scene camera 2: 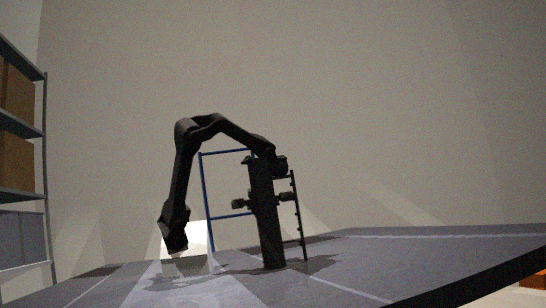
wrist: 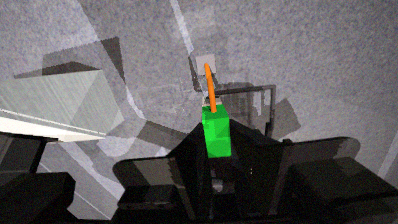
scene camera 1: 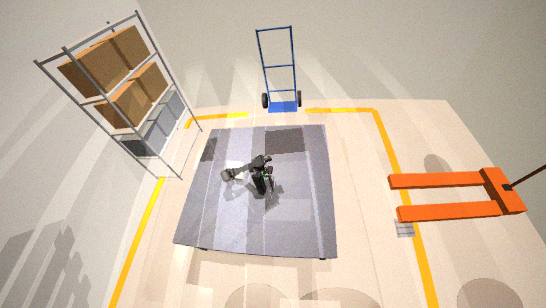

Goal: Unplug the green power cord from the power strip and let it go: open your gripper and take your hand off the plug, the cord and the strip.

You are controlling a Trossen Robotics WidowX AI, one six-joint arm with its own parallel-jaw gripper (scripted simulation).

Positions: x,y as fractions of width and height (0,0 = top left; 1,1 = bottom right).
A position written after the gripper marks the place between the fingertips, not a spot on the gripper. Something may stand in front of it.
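Observation:
Gripper (wrist: 0.54,0.56) visible. Green plug (wrist: 0.54,0.56) visible too.

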